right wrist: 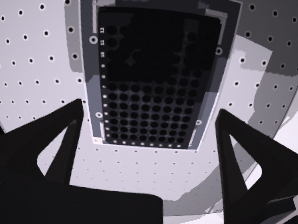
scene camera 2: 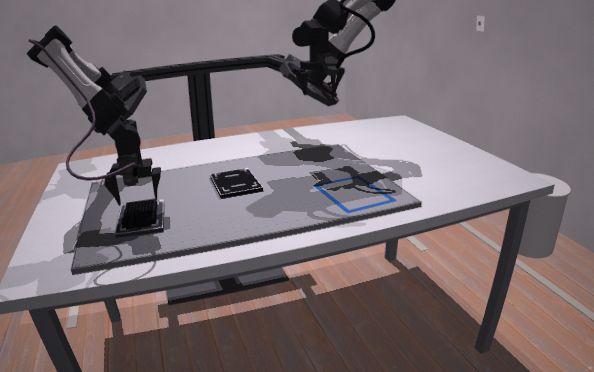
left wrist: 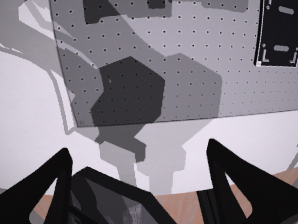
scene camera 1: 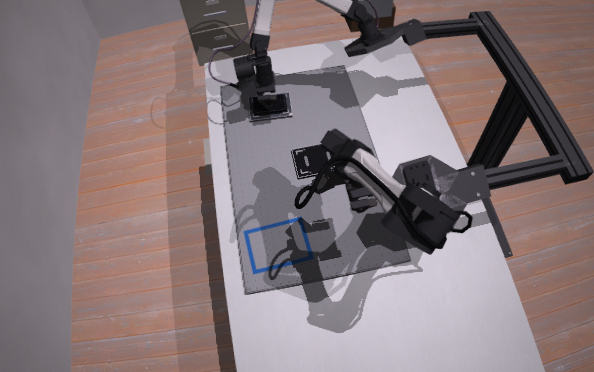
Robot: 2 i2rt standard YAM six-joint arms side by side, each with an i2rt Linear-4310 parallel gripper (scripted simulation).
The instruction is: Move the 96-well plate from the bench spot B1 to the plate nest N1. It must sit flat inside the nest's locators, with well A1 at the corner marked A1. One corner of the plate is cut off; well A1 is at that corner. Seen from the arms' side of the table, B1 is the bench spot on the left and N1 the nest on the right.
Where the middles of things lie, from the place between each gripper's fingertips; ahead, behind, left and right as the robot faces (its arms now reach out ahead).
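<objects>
My left hand (scene camera 2: pixel 319 93) is 550 mm to the left of the black 96-well plate (scene camera 2: pixel 143 213), and it is also 220 mm above the plate and 210 mm short of it.
My right gripper, I see, is 4 cm above the plate.
</objects>
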